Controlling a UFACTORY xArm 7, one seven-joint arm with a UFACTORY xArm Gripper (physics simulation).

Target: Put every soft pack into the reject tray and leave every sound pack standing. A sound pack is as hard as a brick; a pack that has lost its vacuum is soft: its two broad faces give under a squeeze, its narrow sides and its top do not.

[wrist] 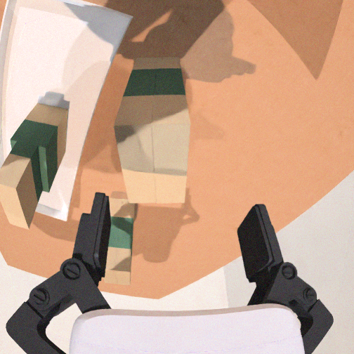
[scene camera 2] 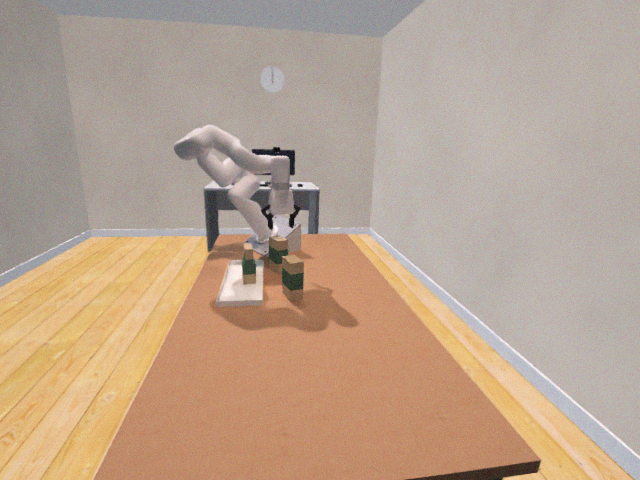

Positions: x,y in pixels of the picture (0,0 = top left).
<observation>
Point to a white reject tray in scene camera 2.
233,293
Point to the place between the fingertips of the gripper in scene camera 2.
281,228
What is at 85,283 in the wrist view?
The gripper.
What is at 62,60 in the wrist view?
A white reject tray.
</observation>
